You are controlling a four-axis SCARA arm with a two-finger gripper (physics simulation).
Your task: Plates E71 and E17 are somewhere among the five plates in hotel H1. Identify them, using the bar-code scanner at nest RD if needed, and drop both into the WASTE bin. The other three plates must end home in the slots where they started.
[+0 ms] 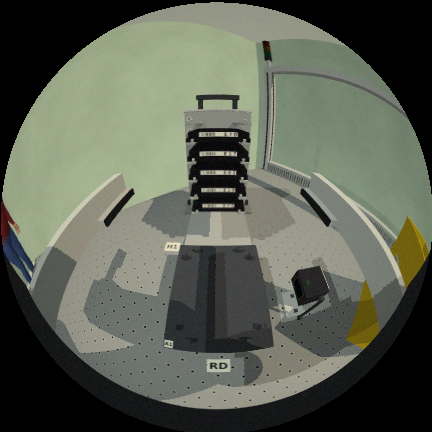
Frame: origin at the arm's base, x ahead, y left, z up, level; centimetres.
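Seen in the pictures: gripper, between the fingertips: (216,176).
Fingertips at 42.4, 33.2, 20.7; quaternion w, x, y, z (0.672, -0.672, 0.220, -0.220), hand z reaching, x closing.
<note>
Offsets run from my fingertips to a thing's top centre, as dx, dy, dz. "*": to the spot under its first point.
Hotel H1 {* +13.7, +18.0, +4.9} (218,118) stands upright ahead, with five dark plates stacked in it, their labels facing me. The top plate {+9.7, +13.0, +2.8} (218,134) seems to read E70, and the second plate {+9.7, +13.0, +0.0} (218,154) reads like E17. The third plate {+9.7, +13.0, -2.8} (218,172) looks like E01. The labels of the fourth plate {+9.7, +13.0, -5.6} (218,190) and the bottom plate {+9.7, +13.0, -8.4} (218,205) are too blurred to read surely. My gripper (216,176) is open and empty, its fingers wide apart, well short of the hotel. The black scanner {+8.0, -10.2, -11.1} (310,285) sits right of the dark platform near the RD sign {-7.5, -10.5, -19.4} (218,365). The yellow WASTE bin (412,255) shows partly at the right.
The dark raised platform {-1.2, -2.0, -12.4} (192,295) with small corner pegs lies between me and the hotel, bearing no plate. An H1 tag {-1.5, +14.3, -19.4} (172,247) is at its far left corner and an A1 tag {* -10.2, -5.0, -13.4} (168,344) at its near left. A person (15,245) shows at the far left edge.
</note>
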